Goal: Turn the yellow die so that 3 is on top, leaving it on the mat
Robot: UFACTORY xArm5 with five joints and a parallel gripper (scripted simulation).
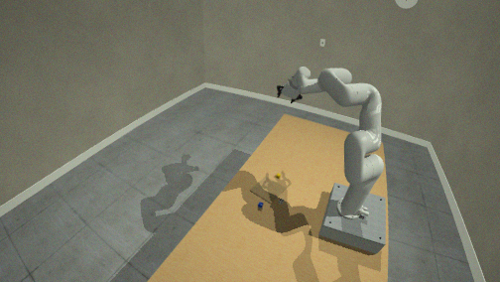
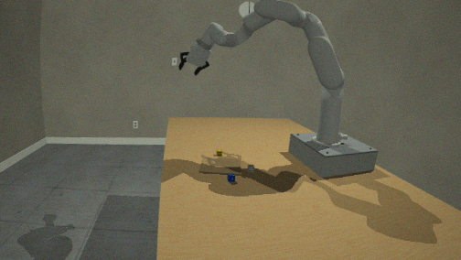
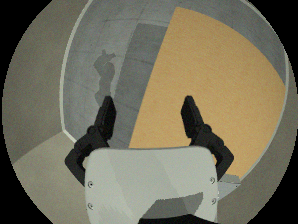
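My hand is 330 mm to the right of the yellow die, 320 mm above it and 160 mm past it. Also, from my hand: blue die: 560 mm to the left, 320 mm below, 190 mm behind; then grey die: 490 mm to the left, 320 mm below, 260 mm behind; then tan mat: 440 mm to the left, 330 mm below, 160 mm behind.
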